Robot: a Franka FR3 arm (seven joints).
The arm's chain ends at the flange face. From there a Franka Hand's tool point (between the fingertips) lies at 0.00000 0.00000 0.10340 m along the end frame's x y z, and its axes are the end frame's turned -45 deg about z.
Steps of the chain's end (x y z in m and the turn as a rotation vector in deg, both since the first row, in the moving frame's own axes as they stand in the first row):
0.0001, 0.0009, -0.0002, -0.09, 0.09, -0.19
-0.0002, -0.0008, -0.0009, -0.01, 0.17, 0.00
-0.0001, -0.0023, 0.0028, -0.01, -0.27, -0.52
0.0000, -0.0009, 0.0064, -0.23, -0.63, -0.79
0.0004, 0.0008, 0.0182, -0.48, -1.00, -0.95
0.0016, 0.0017, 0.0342, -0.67, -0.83, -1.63
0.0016, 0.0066, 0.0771, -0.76, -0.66, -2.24
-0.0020, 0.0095, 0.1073, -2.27, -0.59, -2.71
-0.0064, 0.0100, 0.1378, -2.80, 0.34, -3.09
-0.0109, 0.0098, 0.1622, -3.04, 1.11, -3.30
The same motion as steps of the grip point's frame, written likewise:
-0.0006, 0.0009, -0.0002, -0.13, 0.00, -0.19
0.0006, -0.0005, -0.0009, -0.13, 0.11, 0.00
0.0012, -0.0020, 0.0028, 0.18, -0.20, -0.52
-0.0005, -0.0011, 0.0064, 0.28, -0.61, -0.79
-0.0022, 0.0002, 0.0182, 0.37, -1.05, -0.95
-0.0020, 0.0022, 0.0342, 0.11, -1.06, -1.63
-0.0053, 0.0060, 0.0771, -0.07, -1.00, -2.24
-0.0117, 0.0075, 0.1072, -1.19, -2.02, -2.71
-0.0146, 0.0066, 0.1377, -2.22, -1.74, -3.09
-0.0169, 0.0046, 0.1620, -2.93, -1.36, -3.30

